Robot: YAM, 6 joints.
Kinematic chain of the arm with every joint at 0, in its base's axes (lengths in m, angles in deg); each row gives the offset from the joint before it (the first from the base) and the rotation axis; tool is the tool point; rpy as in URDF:
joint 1: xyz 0 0 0.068 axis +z
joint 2: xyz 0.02 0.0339 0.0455 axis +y
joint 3: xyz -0.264 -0.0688 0 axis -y
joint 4: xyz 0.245 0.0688 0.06 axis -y
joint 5: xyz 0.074 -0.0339 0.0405 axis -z
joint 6: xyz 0.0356 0 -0.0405 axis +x
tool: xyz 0 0 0 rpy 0 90 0
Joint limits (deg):
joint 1: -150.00..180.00
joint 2: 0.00..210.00
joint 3: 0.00..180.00
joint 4: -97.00..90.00
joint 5: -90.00..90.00
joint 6: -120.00..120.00
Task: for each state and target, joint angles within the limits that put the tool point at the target. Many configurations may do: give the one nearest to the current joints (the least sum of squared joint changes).
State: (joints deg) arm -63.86 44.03 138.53 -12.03 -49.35 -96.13
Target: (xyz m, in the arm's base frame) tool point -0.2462 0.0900 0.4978
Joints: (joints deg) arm -14.19 13.38 107.03 -35.64 -49.12 -96.13
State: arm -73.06 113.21 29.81 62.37 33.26 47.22
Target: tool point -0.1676 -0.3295 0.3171
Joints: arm -113.80 96.47 57.54 66.97 34.91 47.22
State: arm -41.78 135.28 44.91 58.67 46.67 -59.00
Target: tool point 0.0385 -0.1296 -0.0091
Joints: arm -61.11 130.21 5.29 55.08 54.28 -59.00
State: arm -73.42 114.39 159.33 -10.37 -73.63 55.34
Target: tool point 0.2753 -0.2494 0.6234
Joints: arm -45.31 123.34 165.89 7.78 -34.78 55.34
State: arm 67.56 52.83 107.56 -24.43 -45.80 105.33
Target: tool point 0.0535 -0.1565 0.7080
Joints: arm 111.98 67.72 159.13 8.68 -14.59 105.33
